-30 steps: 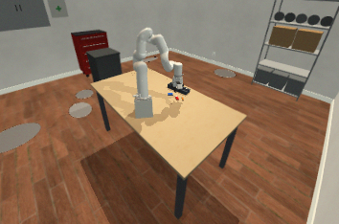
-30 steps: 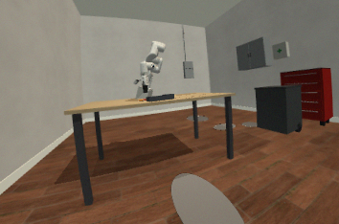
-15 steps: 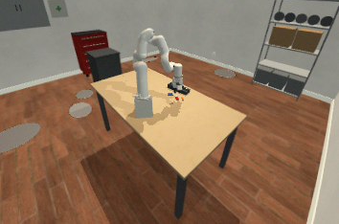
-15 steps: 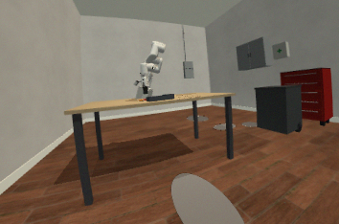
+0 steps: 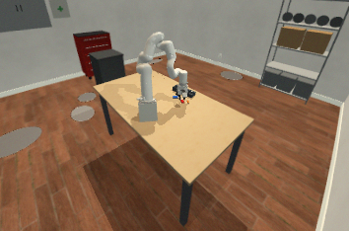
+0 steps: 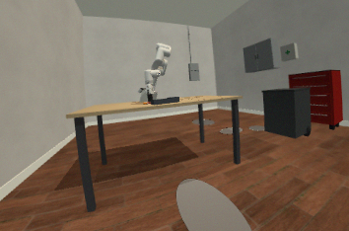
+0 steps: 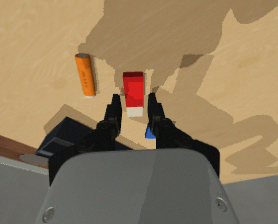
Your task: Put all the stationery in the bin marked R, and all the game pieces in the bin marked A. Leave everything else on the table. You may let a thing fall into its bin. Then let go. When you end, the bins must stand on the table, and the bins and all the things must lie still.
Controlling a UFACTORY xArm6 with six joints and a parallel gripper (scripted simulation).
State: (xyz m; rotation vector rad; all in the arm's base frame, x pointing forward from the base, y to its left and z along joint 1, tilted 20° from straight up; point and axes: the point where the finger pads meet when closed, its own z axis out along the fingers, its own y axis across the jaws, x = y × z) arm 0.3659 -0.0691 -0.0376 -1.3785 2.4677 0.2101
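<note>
Right now my hand is 10 mm to the right of the red horseshoe magnet and 30 mm above it. Round my hand: green die: 130 mm ahead, 110 mm to the left, 20 mm below; then orange battery: 30 mm ahead, 50 mm to the right, 30 mm below; then blue block: 100 mm to the left, 30 mm below.
</note>
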